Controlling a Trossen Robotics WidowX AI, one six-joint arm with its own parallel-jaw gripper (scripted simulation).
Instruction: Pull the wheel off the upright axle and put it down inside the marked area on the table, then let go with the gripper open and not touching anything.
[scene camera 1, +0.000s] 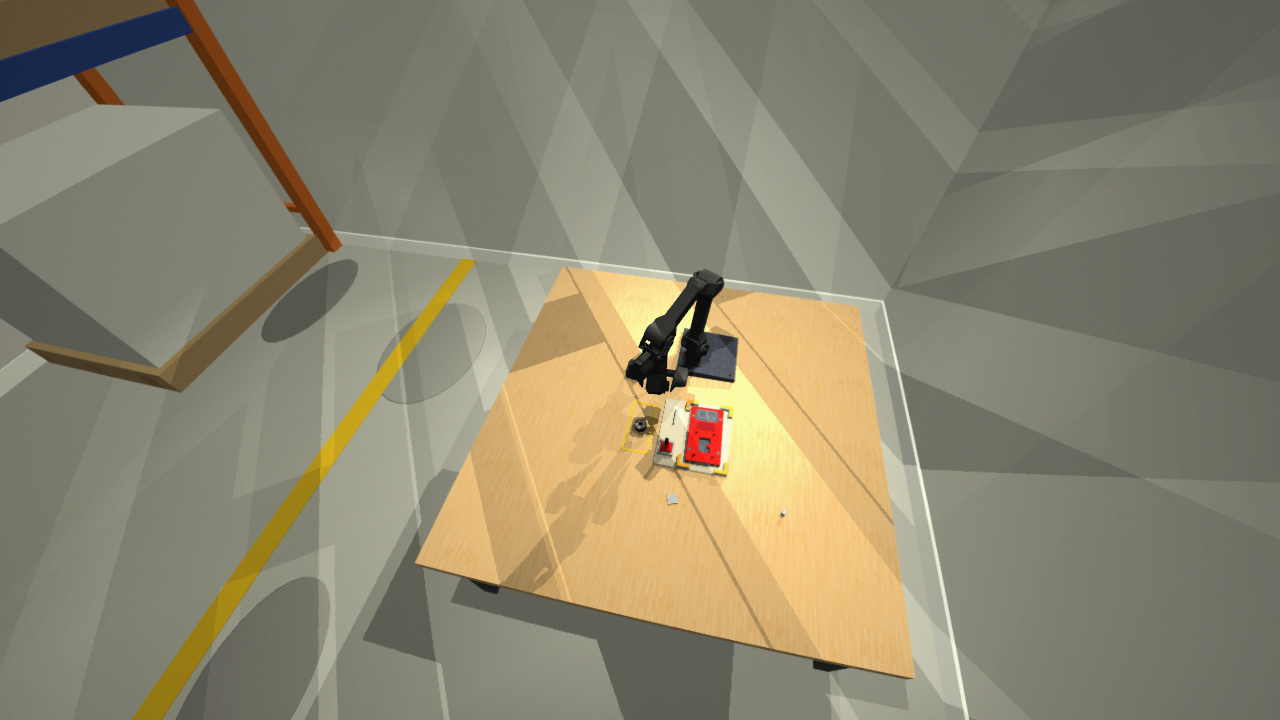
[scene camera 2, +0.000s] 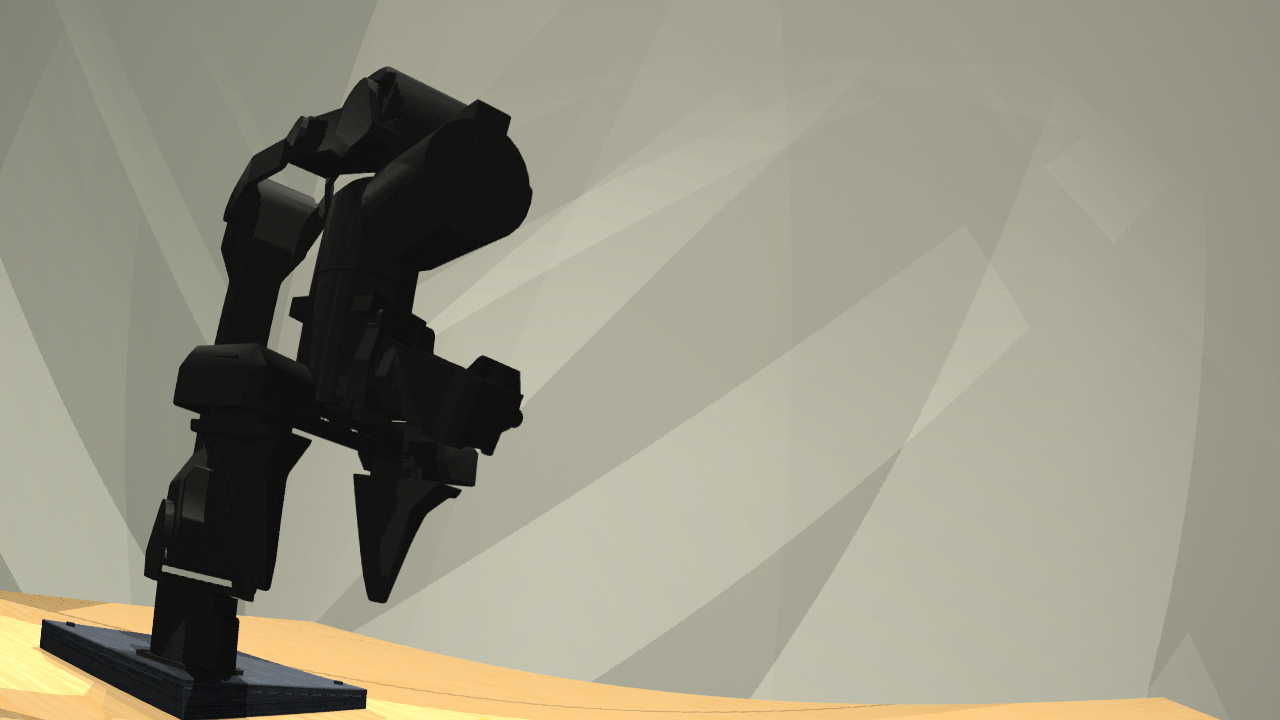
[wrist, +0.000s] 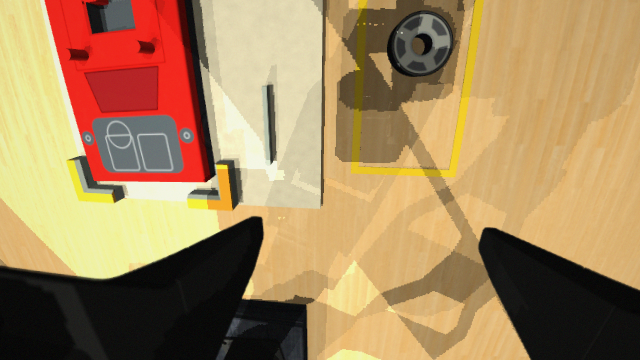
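Scene camera 1 shows my gripper, open and holding nothing. The wrist view shows my gripper too. A red fixture and a base plate are also in view.
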